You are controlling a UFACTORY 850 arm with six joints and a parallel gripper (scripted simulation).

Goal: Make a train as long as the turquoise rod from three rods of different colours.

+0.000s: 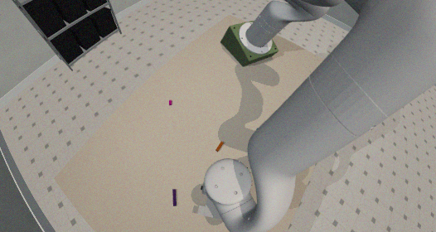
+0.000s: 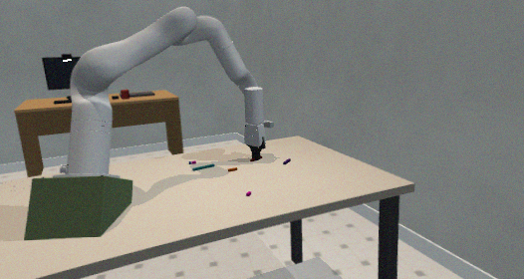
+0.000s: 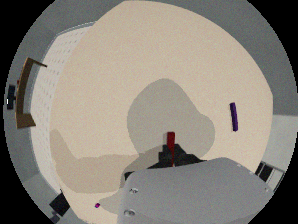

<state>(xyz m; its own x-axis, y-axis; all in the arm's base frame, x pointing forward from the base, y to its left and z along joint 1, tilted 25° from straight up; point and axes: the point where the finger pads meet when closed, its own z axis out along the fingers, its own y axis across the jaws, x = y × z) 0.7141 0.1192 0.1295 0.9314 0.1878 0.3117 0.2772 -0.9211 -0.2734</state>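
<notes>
Now: the blue rod 280 mm behind my hand, 130 mm to the left of it and 20 mm below it. Also, from my hand: red rod (20 mm below); purple rod (90 mm ahead, 120 mm to the right, 20 mm below); orange rod (160 mm behind, 70 mm to the right, 20 mm below).
</notes>
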